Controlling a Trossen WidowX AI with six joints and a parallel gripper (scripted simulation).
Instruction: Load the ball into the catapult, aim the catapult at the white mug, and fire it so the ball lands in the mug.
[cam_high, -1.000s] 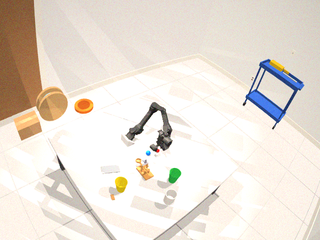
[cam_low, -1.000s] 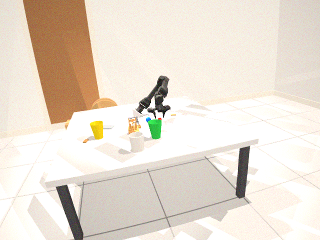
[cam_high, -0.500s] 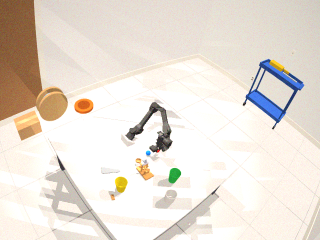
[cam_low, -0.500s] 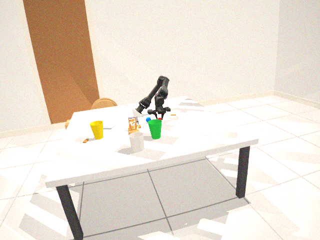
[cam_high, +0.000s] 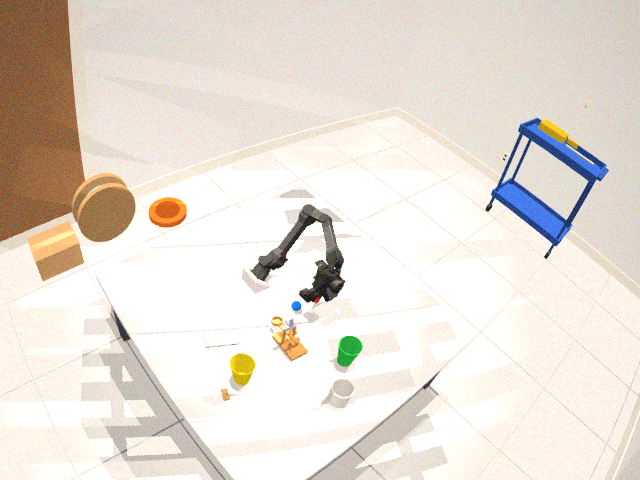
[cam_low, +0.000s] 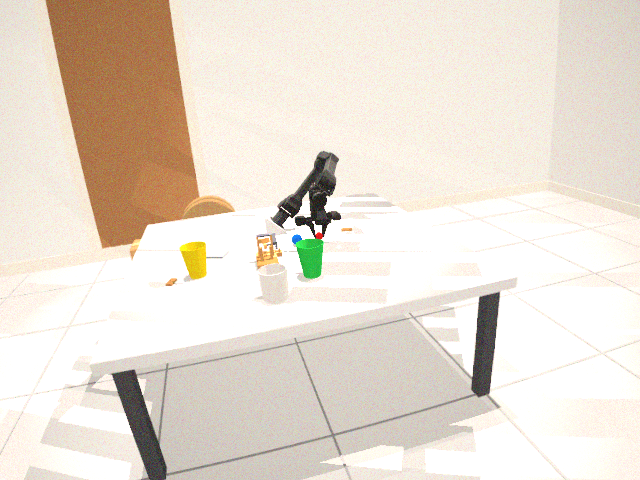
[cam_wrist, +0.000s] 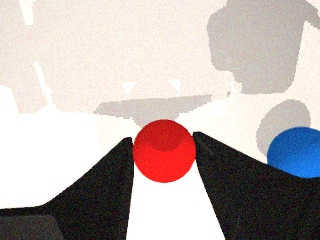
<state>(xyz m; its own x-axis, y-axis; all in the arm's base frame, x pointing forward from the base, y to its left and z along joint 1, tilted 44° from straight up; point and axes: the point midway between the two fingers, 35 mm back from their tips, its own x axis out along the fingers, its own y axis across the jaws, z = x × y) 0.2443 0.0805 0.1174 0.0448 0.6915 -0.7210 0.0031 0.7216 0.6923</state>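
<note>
Right now the wooden catapult is 7 cm ahead of my gripper tip, 22 cm to the right of it and 3 cm above it. The rest, counted from my gripper tip: green cup: 30 cm ahead, 11 cm to the right, 1 cm above; then blue ball: 3 cm behind, 9 cm to the right; then red ball: 1 cm above.
</note>
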